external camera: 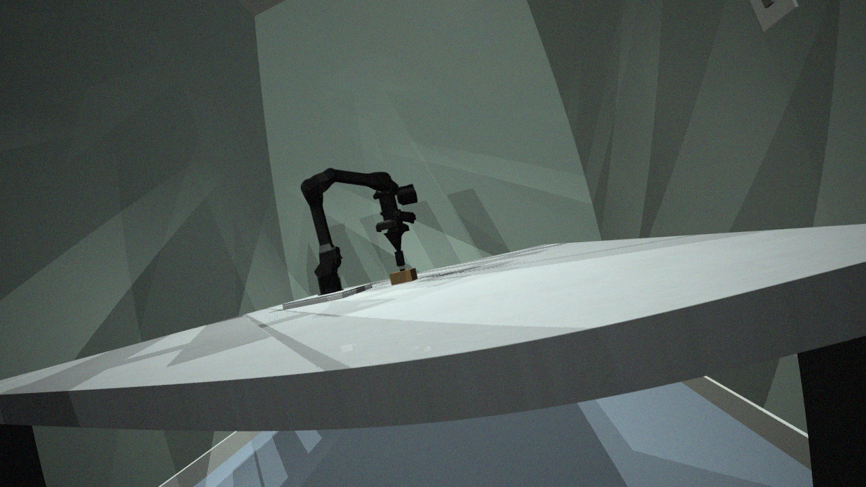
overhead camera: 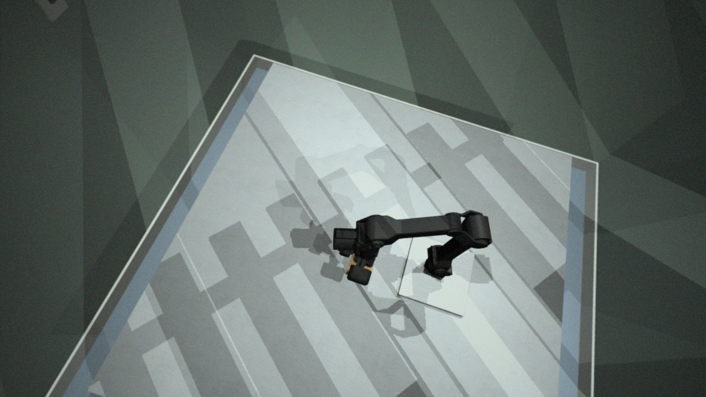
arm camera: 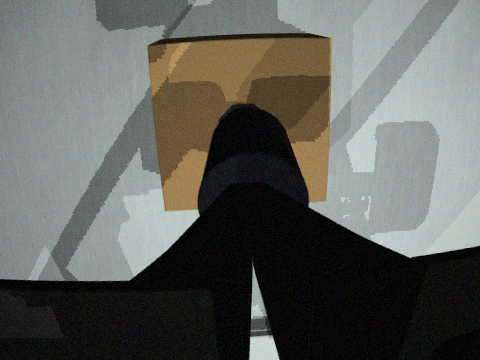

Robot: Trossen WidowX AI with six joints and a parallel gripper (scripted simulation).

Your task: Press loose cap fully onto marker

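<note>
Right now my gripper tip is 20 mm above the dark cap.
</note>
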